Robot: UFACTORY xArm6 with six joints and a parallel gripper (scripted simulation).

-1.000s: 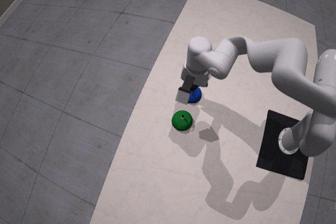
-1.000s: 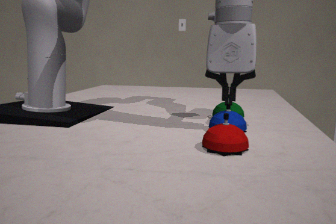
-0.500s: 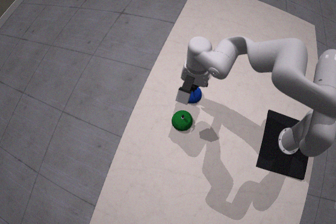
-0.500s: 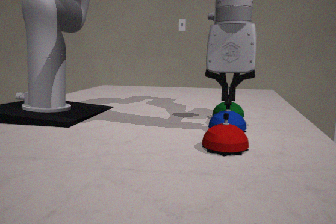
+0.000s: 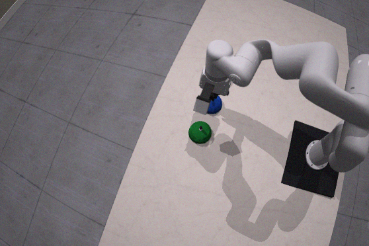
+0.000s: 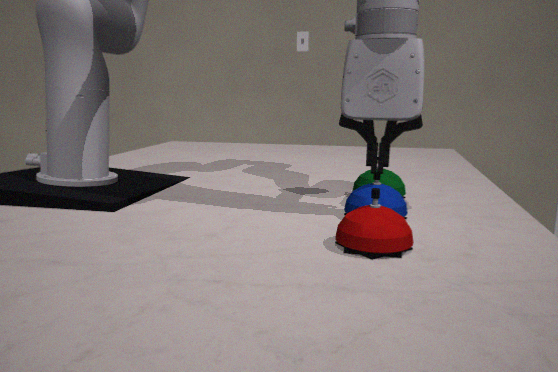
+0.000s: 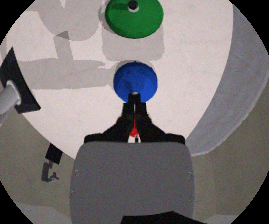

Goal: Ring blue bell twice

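Right now the blue bell is 40 mm below my hand. Also, from my hand: red bell 20 mm behind, 120 mm to the right, 40 mm below; then green bell 20 mm ahead, 120 mm to the left, 40 mm below.
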